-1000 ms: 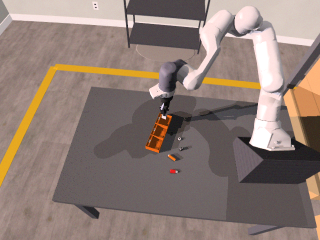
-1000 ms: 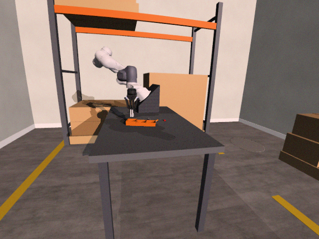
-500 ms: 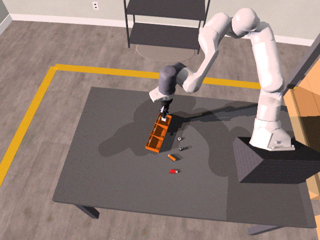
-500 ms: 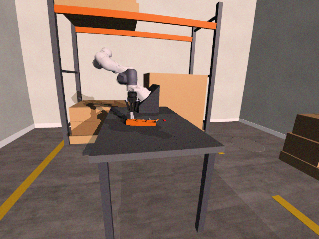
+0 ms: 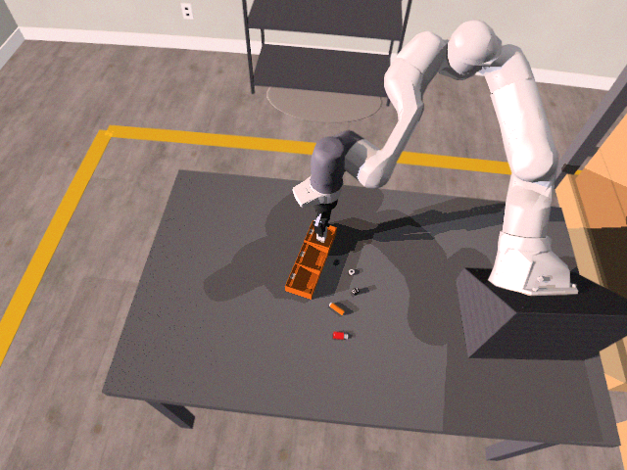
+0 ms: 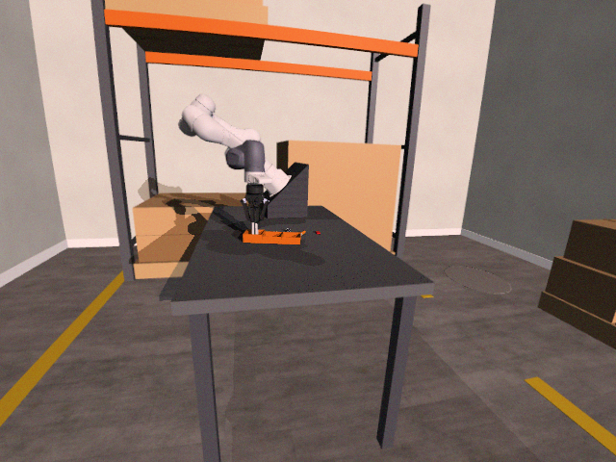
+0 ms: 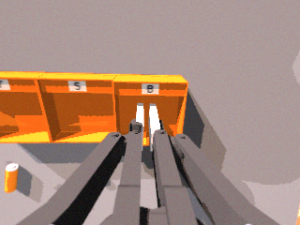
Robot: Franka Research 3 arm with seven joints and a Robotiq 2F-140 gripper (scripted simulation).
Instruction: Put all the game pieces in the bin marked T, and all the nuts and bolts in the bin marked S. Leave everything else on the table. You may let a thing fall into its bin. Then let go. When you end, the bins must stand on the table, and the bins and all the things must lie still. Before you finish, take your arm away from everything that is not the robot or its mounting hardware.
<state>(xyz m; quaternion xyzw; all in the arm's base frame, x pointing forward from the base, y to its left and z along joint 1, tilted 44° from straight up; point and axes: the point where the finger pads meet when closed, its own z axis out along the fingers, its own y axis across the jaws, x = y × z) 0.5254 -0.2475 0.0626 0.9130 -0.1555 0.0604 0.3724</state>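
The orange bin tray is 3 cm ahead of my hand, 7 cm to the left of it and 3 cm below it. Round my hand: grey nut: 10 cm behind, 11 cm to the left, 5 cm below; then black die: 11 cm behind, 18 cm to the left, 4 cm below; then dark nut: 5 cm behind, 8 cm to the left, 5 cm below.
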